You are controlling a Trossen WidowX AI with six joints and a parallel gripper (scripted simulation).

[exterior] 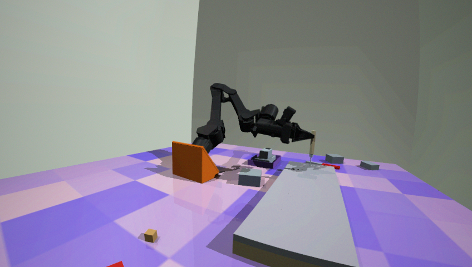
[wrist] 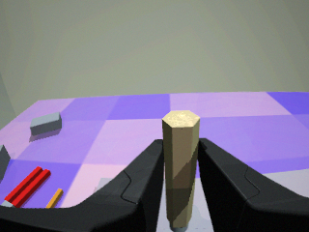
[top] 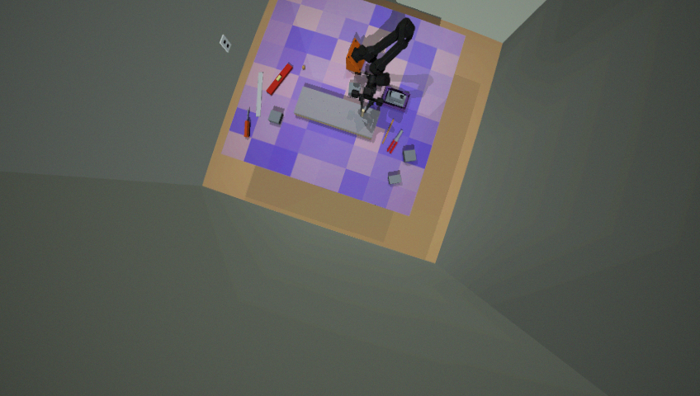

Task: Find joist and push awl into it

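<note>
My gripper tip is 6 cm above the awl. The rest, counted from my gripper tip: stud finder light: 23 cm behind, 18 cm to the left, 10 cm below; stud finder: 23 cm behind, 17 cm to the left, 11 cm below; purple tray: 22 cm behind, 15 cm to the left, 15 cm below.
</note>
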